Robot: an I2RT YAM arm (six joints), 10 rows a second.
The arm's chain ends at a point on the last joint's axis. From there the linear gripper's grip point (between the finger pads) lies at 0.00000 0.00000 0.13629 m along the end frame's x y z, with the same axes.
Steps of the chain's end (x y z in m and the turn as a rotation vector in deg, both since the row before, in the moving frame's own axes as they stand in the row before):
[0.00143 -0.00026 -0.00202 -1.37 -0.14 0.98]
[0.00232 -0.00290 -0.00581 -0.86 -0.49 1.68]
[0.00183 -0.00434 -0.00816 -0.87 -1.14 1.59]
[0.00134 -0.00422 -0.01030 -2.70 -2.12 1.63]
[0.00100 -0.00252 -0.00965 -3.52 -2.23 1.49]
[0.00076 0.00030 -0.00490 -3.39 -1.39 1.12]
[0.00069 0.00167 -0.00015 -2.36 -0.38 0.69]
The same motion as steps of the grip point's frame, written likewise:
[0.00107 0.00300 -0.00206 -1.37 -0.14 0.98]
[0.00112 -0.00087 -0.00583 -0.86 -0.49 1.68]
[-0.00091 -0.00231 -0.00820 -0.87 -1.14 1.59]
[-0.00379 0.00213 -0.01054 -2.70 -2.12 1.63]
[-0.00441 0.00578 -0.01001 -3.52 -2.23 1.49]
[-0.00262 0.00833 -0.00518 -3.39 -1.39 1.12]
[-0.00025 0.00728 -0.00027 -2.36 -0.38 0.69]

